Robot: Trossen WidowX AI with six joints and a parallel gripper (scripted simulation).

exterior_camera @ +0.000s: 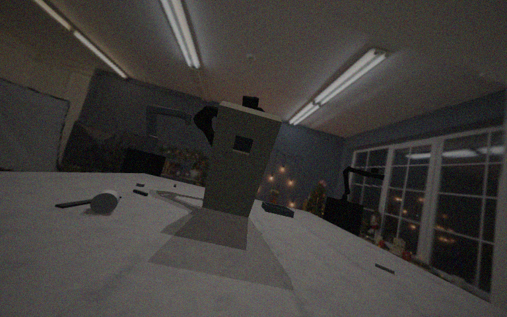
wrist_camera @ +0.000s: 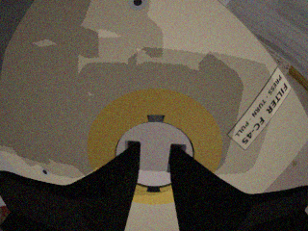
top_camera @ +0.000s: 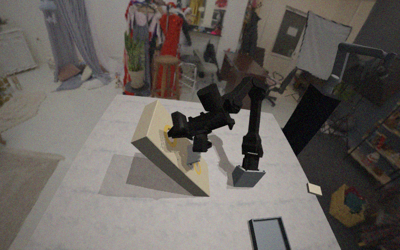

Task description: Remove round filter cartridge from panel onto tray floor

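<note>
Now: gripper tip 1 cm short of the round white filter cartridge and 1 cm above it. From my gripper tip the other things lie so: grey flap (9 cm behind, 1 cm to the right, 10 cm below); tray (46 cm behind, 25 cm to the left, 26 cm below).
</note>
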